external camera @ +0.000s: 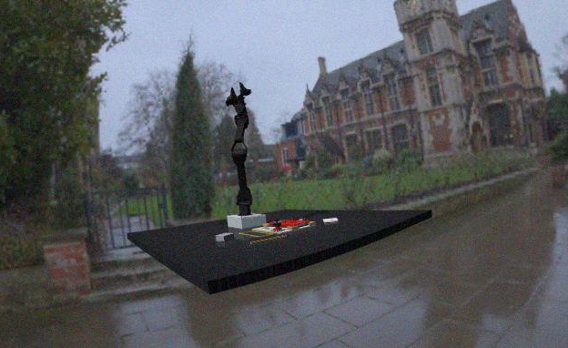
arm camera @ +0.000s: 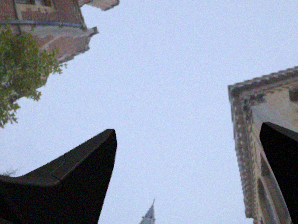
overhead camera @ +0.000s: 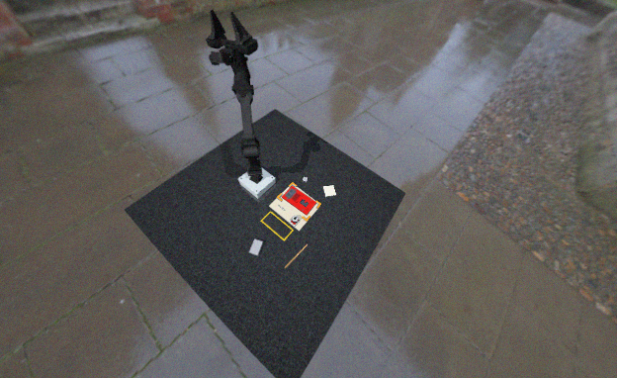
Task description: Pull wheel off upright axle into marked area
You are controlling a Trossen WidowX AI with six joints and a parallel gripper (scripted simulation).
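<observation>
Right now the wheel is 820 mm below my gripper tip, 410 mm ahead of it and 160 mm to the right of it. From my gripper tip the other things lie so: grey block (850 mm below, 400 mm to the right, 310 mm ahead); wooden stick (860 mm below, 520 mm ahead, 330 mm to the right); white square tile (860 mm below, 500 mm ahead, 150 mm to the left).
</observation>
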